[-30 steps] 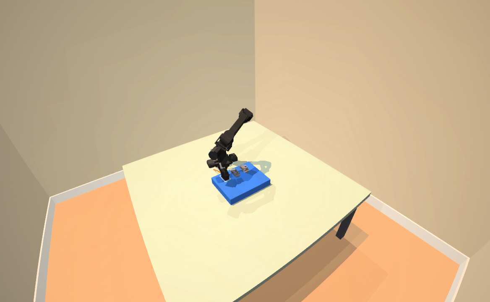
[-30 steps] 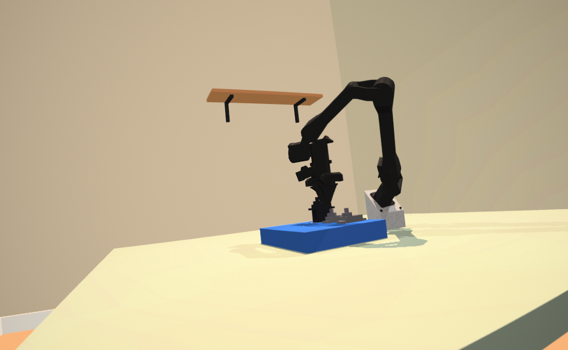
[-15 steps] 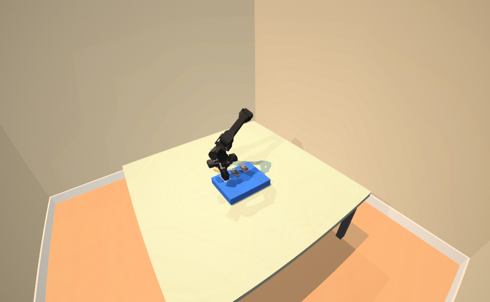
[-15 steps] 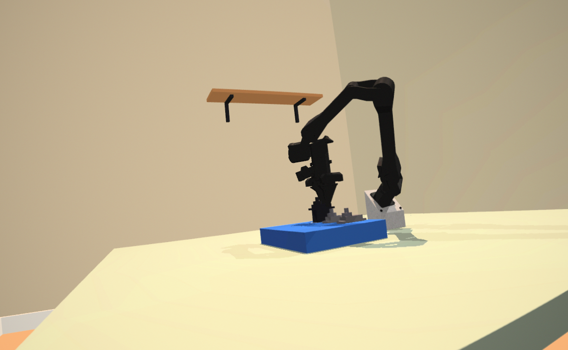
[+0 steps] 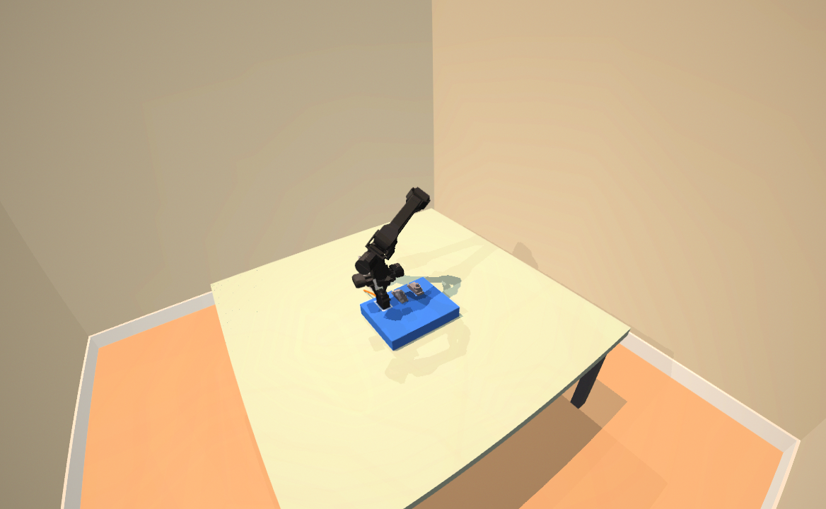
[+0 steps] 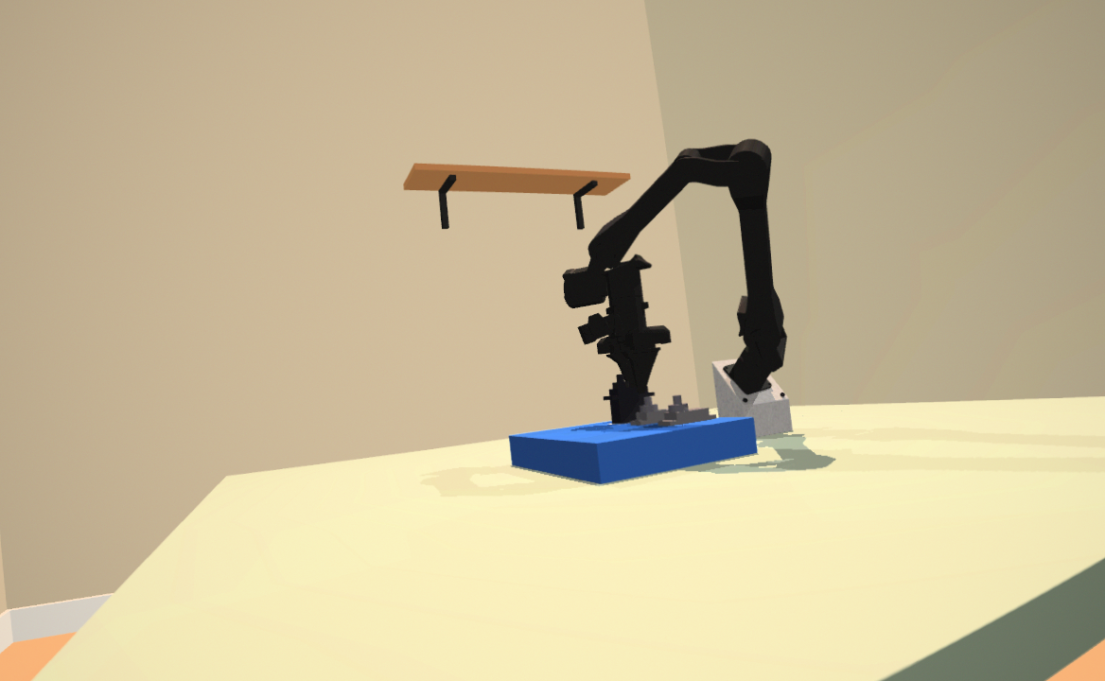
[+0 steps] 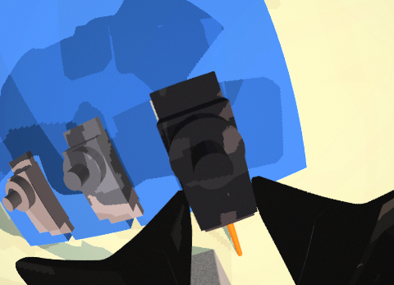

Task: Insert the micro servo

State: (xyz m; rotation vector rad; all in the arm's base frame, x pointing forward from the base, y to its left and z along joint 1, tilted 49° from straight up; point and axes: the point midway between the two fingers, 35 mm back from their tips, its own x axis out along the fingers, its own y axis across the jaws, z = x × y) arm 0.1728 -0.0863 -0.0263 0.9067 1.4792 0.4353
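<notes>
My gripper tip is now 13 cm short of the blue deck, 7 cm above it and 6 cm to the right of it.
</notes>
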